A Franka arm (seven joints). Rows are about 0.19 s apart.
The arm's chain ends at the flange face. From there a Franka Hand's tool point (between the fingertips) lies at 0.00 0.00 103.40 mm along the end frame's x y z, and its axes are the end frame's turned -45 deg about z.
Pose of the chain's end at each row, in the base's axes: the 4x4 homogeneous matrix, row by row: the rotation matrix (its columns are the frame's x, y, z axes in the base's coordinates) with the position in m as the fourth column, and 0 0 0 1 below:
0.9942, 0.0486, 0.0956, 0.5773; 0.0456, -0.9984, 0.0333, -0.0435; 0.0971, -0.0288, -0.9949, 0.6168; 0, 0, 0, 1
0.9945, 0.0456, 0.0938, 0.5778; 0.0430, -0.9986, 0.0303, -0.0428; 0.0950, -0.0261, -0.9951, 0.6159; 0, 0, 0, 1
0.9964, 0.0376, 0.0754, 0.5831; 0.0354, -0.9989, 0.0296, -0.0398; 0.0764, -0.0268, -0.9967, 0.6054; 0, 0, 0, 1
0.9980, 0.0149, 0.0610, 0.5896; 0.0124, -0.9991, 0.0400, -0.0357; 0.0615, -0.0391, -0.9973, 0.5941; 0, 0, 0, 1
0.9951, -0.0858, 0.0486, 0.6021; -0.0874, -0.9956, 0.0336, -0.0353; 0.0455, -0.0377, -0.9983, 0.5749; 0, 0, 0, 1
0.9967, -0.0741, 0.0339, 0.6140; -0.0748, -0.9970, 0.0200, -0.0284; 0.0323, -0.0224, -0.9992, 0.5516; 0, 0, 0, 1
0.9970, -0.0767, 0.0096, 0.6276; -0.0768, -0.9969, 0.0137, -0.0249; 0.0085, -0.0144, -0.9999, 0.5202; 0, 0, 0, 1
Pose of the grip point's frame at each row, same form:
0.6686, 0.7374, 0.0956, 0.5872; 0.7382, -0.6737, 0.0333, -0.0401; 0.0890, 0.0483, -0.9949, 0.5139; 0, 0, 0, 1
0.6710, 0.7355, 0.0938, 0.5875; 0.7365, -0.6757, 0.0303, -0.0397; 0.0856, 0.0487, -0.9951, 0.5130; 0, 0, 0, 1
0.6780, 0.7311, 0.0754, 0.5909; 0.7314, -0.6813, 0.0296, -0.0367; 0.0730, 0.0351, -0.9967, 0.5023; 0, 0, 0, 1
0.6952, 0.7162, 0.0610, 0.5959; 0.7152, -0.6977, 0.0400, -0.0316; 0.0711, 0.0158, -0.9973, 0.4910; 0, 0, 0, 1
0.7643, 0.6430, 0.0486, 0.6071; 0.6422, -0.7658, 0.0336, -0.0318; 0.0588, 0.0055, -0.9983, 0.4717; 0, 0, 0, 1
0.7572, 0.6524, 0.0339, 0.6175; 0.6521, -0.7579, 0.0200, -0.0263; 0.0387, 0.0070, -0.9992, 0.4483; 0, 0, 0, 1
0.7592, 0.6508, 0.0096, 0.6286; 0.6506, -0.7592, 0.0137, -0.0235; 0.0162, -0.0042, -0.9999, 0.4168; 0, 0, 0, 1

